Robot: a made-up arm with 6 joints. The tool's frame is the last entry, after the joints.
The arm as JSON. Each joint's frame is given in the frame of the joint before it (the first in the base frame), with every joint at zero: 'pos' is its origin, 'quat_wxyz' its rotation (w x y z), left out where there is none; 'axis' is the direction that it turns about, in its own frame. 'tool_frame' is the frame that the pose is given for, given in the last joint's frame.
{
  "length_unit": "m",
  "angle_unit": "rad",
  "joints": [
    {
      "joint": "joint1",
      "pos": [
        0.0,
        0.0,
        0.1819
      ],
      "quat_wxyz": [
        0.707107,
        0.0,
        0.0,
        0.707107
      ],
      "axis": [
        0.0,
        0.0,
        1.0
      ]
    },
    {
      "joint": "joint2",
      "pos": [
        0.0,
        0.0,
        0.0
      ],
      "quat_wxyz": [
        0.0,
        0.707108,
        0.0,
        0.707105
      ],
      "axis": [
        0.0,
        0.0,
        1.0
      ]
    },
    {
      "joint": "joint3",
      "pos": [
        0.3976,
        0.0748,
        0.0
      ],
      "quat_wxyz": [
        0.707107,
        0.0,
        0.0,
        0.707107
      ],
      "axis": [
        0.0,
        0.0,
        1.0
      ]
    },
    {
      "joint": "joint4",
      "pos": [
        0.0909,
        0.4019,
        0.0
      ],
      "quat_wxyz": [
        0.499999,
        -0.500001,
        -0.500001,
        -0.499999
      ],
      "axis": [
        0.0,
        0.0,
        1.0
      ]
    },
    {
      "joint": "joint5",
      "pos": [
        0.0,
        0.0,
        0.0
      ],
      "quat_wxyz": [
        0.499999,
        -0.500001,
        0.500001,
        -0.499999
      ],
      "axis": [
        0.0,
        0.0,
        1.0
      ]
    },
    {
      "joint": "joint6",
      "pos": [
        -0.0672,
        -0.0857,
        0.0
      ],
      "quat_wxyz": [
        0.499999,
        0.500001,
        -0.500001,
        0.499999
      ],
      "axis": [
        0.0,
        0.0,
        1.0
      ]
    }
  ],
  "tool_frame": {
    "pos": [
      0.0,
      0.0,
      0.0
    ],
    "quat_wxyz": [
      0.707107,
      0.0,
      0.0,
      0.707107
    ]
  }
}
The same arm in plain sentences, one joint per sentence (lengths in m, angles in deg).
The arm has six revolute joints in a row. What follows holds with every joint at zero, and every direction is one of the base frame's.
The first joint lies 0.1819 m along +z from the base frame's origin and turns about +z.
The second joint lies at the same point as the first joint and turns about +y.
The third joint lies 0.0748 m along +x and 0.3976 m along +z from the second joint and turns about +y.
The fourth joint lies 0.0909 m along +x and 0.4019 m along -z from the third joint and turns about -z.
The fifth joint lies at the same point as the fourth joint and turns about +y.
The sixth joint lies 0.0672 m along +x and 0.0857 m along -z from the fifth joint and turns about -z.
The tool frame, which is the frame that the pose is given for, lies at the same point as the sixth joint; its axes are the base frame's turned by roll 180, pitch 0 and yaw 0 deg (as in URDF: about the fixed x, then y, then z).

